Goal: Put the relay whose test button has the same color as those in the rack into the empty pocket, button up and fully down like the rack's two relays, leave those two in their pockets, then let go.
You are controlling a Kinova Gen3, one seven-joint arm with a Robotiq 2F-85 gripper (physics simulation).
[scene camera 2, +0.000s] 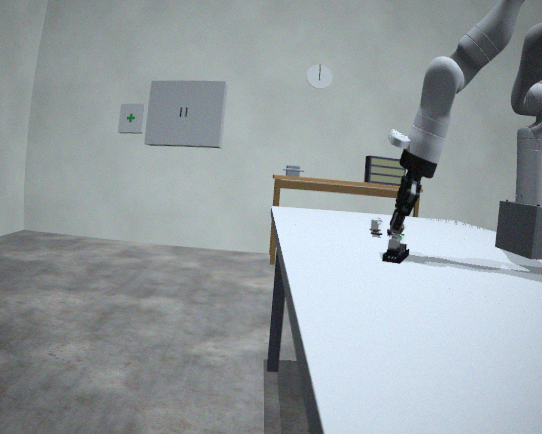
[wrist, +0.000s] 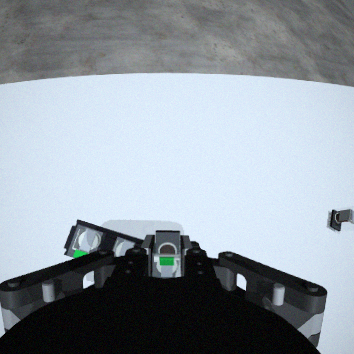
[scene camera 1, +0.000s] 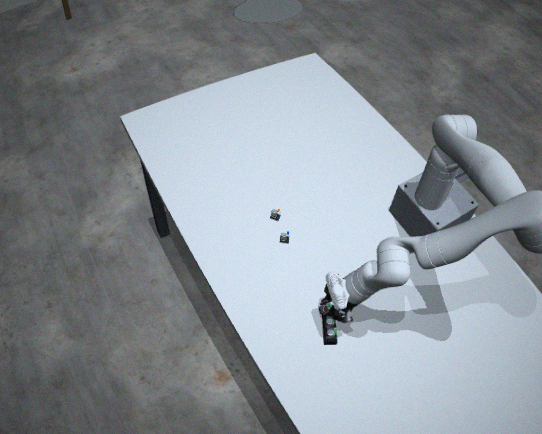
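Observation:
A black rack lies on the white table. Two clear relays with green buttons sit in it, the end relay and the middle relay, partly hidden in the wrist view. My gripper is shut on a third green-button relay, at the rack's far end in scene camera 1. The gripper leans in scene camera 2. The fingers and the held relay hide the empty pocket; whether the relay touches the rack I cannot tell.
A relay with an orange button and a relay with a blue button stand farther up the table. A relay shows at the wrist view's right edge. The arm's grey base stands at the table's side.

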